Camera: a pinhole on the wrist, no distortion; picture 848 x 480 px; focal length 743.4 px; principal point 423.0 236.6 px. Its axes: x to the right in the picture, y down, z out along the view. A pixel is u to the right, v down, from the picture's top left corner.
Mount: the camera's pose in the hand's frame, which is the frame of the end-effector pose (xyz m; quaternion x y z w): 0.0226 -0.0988 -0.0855 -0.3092 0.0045 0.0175 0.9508
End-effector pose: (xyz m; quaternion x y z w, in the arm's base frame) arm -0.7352 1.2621 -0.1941 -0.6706 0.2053 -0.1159 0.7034
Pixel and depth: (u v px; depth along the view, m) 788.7 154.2 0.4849
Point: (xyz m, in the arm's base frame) -0.3711 1.4573 -0.3724
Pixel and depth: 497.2 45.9 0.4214
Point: -0.5409 1.5220 -0.2603
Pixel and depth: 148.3 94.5 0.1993
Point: -0.7339 1.3721 -0.1713
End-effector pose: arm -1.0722 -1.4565 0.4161 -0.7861 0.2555 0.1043 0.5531
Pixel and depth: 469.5 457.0 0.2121
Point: -1.0782 -1.4408 0.3204
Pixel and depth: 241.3 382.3 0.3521
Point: -1.1932 -1.3310 0.2553
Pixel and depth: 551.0 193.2 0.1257
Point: -1.0168 -1.4429 0.4136
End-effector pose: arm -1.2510 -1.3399 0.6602 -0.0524 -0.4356 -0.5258 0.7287
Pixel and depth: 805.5 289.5 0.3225
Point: -1.2374 -1.3392 0.9304
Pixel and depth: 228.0 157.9 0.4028
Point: -1.3300 -1.0933 0.8061
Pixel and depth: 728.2 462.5 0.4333
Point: -1.1271 -1.2635 1.0100
